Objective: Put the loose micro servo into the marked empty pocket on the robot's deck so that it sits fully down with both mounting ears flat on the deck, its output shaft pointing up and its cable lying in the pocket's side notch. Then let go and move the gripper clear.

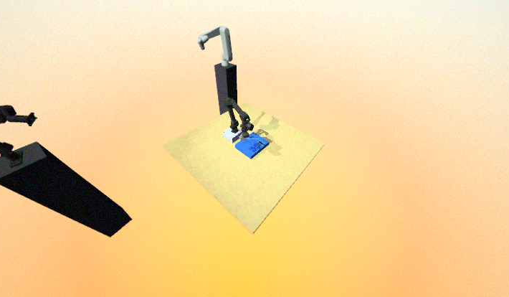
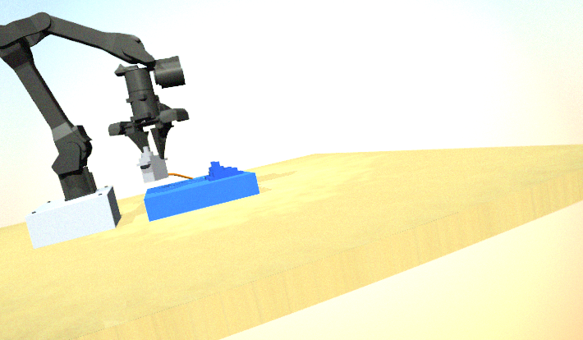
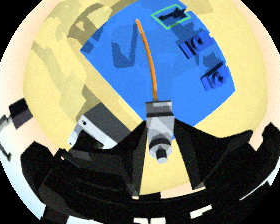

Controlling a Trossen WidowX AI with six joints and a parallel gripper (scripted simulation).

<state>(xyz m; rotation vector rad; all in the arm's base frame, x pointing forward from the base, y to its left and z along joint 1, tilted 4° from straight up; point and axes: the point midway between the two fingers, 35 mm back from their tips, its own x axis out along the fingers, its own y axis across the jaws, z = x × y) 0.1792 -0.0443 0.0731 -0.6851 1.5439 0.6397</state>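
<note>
My gripper tip is 40 mm short of the blue deck, 40 mm to the right of it and 100 mm above it.
</note>
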